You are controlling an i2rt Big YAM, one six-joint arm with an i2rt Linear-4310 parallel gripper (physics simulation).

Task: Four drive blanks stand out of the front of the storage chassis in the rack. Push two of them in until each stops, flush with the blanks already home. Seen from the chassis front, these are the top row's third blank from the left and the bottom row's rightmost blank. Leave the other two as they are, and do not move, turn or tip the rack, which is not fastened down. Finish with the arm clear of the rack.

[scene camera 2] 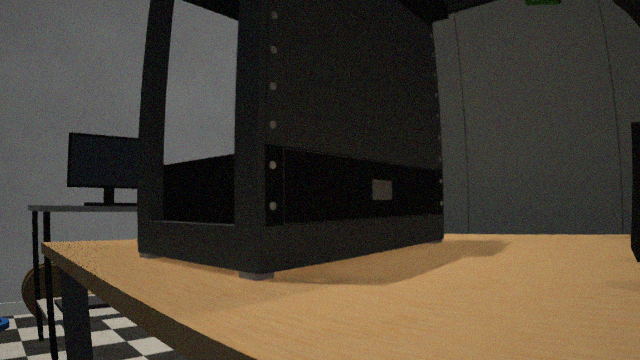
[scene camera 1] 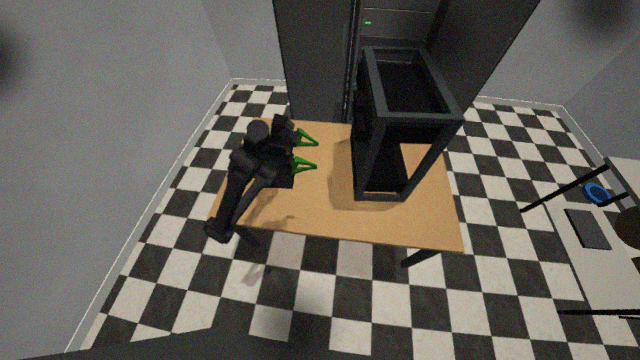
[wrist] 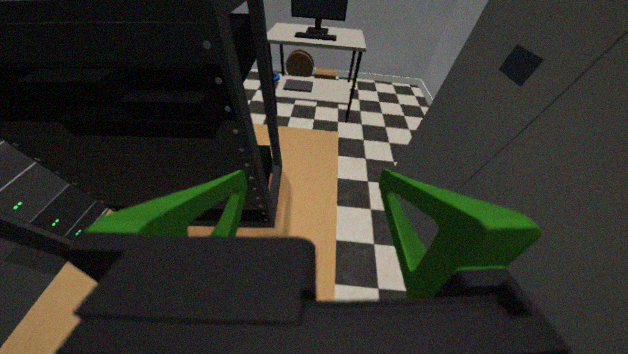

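Seen in the pictures: gripper, fingertip midpoint: (scene camera 1: 317,155) (wrist: 313,177); arm's base, link origin: (scene camera 1: 271,171).
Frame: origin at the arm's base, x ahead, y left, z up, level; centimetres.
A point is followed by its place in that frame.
Note:
The dark rack (scene camera 1: 422,121) {x 64.5, y -10.3, z 51.6 cm} (scene camera 2: 251,150) {x 47.2, y 39.1, z 5.8 cm} (wrist: 245,100) {x 52.5, y -11.1, z 39.4 cm} stands upright on the table. My gripper (scene camera 1: 317,155) {x 31.3, y -23.6, z 46.7 cm} (wrist: 313,177) {x 31.3, y -23.6, z 46.7 cm} is open and empty, its green fingers wide apart. In scene camera 1 it is left of the rack, apart from it, with its fingers pointing toward the rack's side of the table. In the wrist view the rack is at the left, partly behind the left finger. Dark chassis shapes with faint paler patches show between the rack's posts there, but single drive blanks cannot be told apart. In scene camera 2 a bit of green finger shows at the top edge.
The wooden table (scene camera 1: 400,225) {x 74.9, y -23.6, z -8.2 cm} (scene camera 2: 450,310) {x 24.7, y 38.7, z -8.2 cm} (wrist: 310,200) {x 62.4, y -23.3, z -8.2 cm} carries the rack. Tall dark cabinets (scene camera 1: 320,60) stand behind it. A panel with a pale label (scene camera 2: 382,190) {x 47.6, y 13.9, z 2.0 cm} fills the rack's lower part. A white desk with a monitor (scene camera 2: 103,160) (wrist: 319,7) stands beyond the table.

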